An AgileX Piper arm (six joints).
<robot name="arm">
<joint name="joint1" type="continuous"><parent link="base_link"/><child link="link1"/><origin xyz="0.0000 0.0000 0.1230"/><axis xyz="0 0 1"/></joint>
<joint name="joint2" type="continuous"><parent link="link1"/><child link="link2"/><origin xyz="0.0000 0.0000 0.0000"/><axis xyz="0 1 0"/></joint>
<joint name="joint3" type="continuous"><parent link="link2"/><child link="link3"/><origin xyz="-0.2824 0.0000 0.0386"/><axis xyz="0 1 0"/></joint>
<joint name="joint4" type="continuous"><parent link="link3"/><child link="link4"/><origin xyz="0.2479 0.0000 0.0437"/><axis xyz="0.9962 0 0.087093"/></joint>
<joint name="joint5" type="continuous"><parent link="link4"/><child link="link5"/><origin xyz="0.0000 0.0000 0.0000"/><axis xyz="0 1 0"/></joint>
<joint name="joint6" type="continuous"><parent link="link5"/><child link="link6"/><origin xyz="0.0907 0.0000 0.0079"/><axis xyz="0.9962 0 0.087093"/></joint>
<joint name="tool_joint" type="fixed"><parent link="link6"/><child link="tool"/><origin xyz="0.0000 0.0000 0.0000" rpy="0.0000 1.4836 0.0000"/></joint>
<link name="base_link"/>
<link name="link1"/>
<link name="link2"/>
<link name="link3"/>
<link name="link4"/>
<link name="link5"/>
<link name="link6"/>
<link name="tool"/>
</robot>
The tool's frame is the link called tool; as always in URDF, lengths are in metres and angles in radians. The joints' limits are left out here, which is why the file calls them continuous.
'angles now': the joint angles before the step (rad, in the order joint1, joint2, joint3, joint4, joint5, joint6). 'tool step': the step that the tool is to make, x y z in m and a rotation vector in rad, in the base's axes. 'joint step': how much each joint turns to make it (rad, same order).
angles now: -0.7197, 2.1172, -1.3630, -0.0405, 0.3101, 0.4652
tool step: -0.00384, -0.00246, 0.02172, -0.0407, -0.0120, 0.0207
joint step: -0.0098, -0.0486, -0.0044, -0.0009, 0.0166, -0.0372
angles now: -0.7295, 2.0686, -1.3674, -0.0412, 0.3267, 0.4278
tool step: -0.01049, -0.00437, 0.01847, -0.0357, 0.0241, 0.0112
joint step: -0.0203, -0.0471, 0.0000, -0.0394, 0.0405, -0.0144
